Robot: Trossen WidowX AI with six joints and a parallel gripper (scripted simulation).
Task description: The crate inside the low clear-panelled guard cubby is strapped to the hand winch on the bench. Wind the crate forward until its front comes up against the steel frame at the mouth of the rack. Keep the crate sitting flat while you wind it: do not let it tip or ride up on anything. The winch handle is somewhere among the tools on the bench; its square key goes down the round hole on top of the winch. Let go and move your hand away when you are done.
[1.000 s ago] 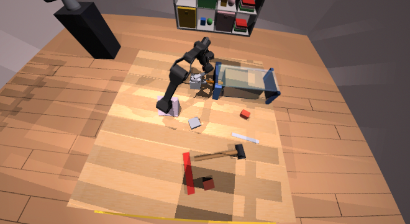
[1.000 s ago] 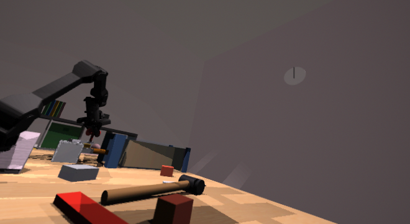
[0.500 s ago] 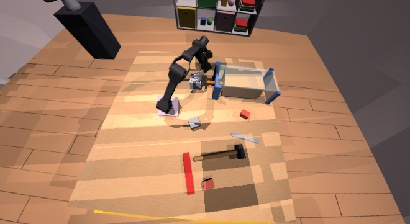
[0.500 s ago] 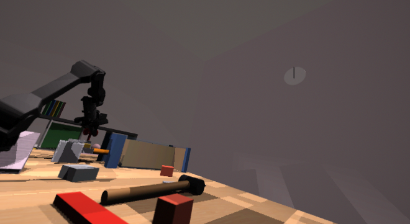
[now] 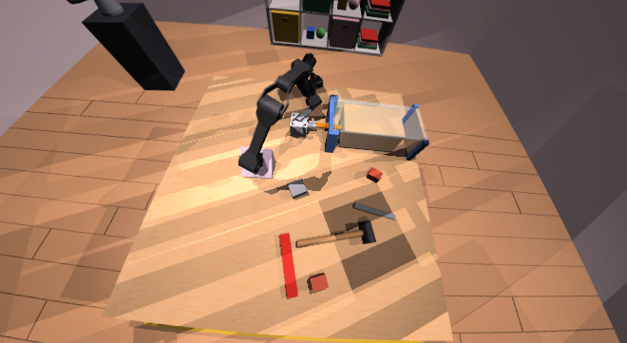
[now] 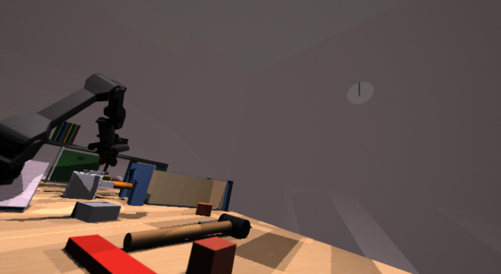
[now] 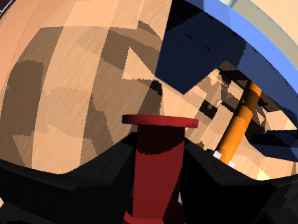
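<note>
Right now my gripper tip is 4 cm past the winch handle, 4 cm to the left of it and 3 cm above it. Also, from my gripper tip: red grip: 1 cm behind, 1 cm to the right; blue steel frame: 8 cm ahead, 10 cm to the right, 3 cm below; winch: 9 cm behind, 9 cm to the right, 10 cm below.
</note>
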